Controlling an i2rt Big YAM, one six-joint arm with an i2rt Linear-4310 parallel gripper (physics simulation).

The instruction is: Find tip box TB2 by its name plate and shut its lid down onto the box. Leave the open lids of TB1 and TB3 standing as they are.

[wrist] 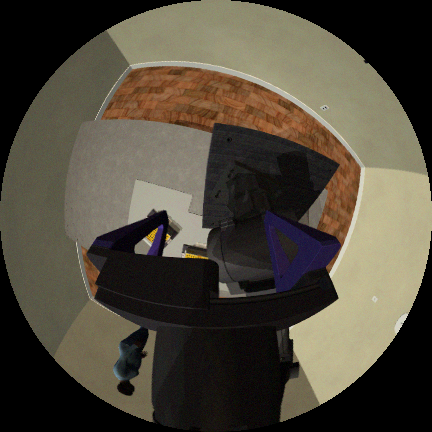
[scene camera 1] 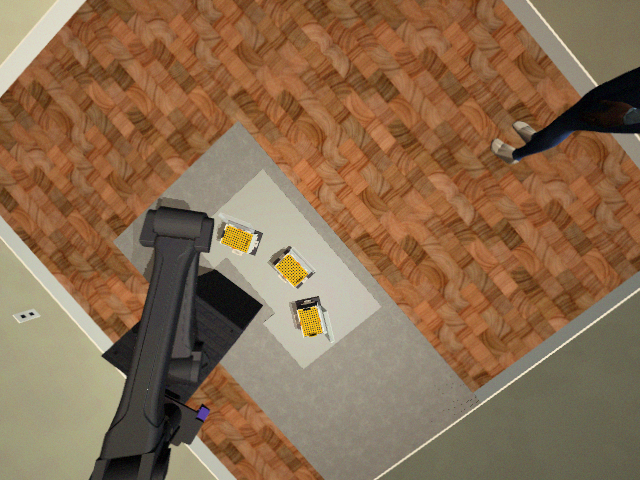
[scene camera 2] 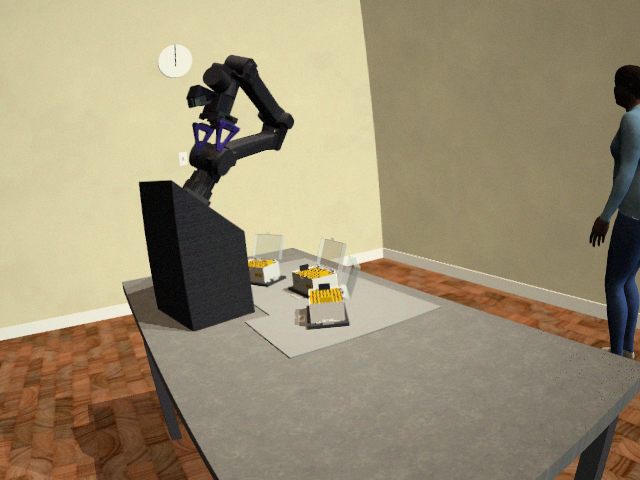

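Seen in the pictures: gripper, fingertip midpoint: (wrist: 215, 215) (scene camera 1: 183, 397) (scene camera 2: 207, 151); arm's base at its link origin: (wrist: 247, 187) (scene camera 1: 187, 357) (scene camera 2: 191, 202).
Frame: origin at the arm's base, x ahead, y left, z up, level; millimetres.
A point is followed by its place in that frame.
Observation:
Three white tip boxes with yellow tips stand with their clear lids open. The upper-left box (scene camera 1: 237, 238) (scene camera 2: 264, 272) {x 230, y 197, z -283 mm} has its lid (scene camera 2: 268, 245) {x 282, y 312, z -220 mm} upright. The middle box (scene camera 1: 292, 269) (scene camera 2: 315, 281) {x 326, y -28, z -273 mm} also has its lid (scene camera 2: 331, 251) {x 418, y 64, z -217 mm} upright. The lower box (scene camera 1: 310, 321) (scene camera 2: 327, 312) {x 277, y -239, z -291 mm} has its lid (scene camera 1: 328, 325) {x 374, y -202, z -182 mm} (scene camera 2: 353, 276) {x 343, y -262, z -205 mm} leaning outward. Parts of two boxes show in the wrist view. The name plates are too small to read, so I cannot tell which box is TB2. My gripper (scene camera 2: 210, 149) {x 53, y -55, z 132 mm} (wrist: 215, 215) {x 53, y -55, z 132 mm} is open and empty, high above the black pedestal and away from the boxes.
The boxes stand on a pale mat (scene camera 1: 351, 302) {x 477, y -221, z -326 mm} (scene camera 2: 387, 310) {x 447, y -235, z -326 mm} on the grey table (scene camera 1: 361, 382) {x 323, y -556, z -328 mm} (scene camera 2: 387, 403) {x 225, y -647, z -329 mm}. A black pedestal (scene camera 1: 227, 299) {x 94, y 79, z -191 mm} (scene camera 2: 206, 268) {x 12, y -81, z -170 mm} (wrist: 250, 145) {x -55, y -42, z 55 mm} carries the arm beside the mat. A person (scene camera 1: 558, 129) (scene camera 2: 624, 248) (wrist: 129, 357) stands away from the table.

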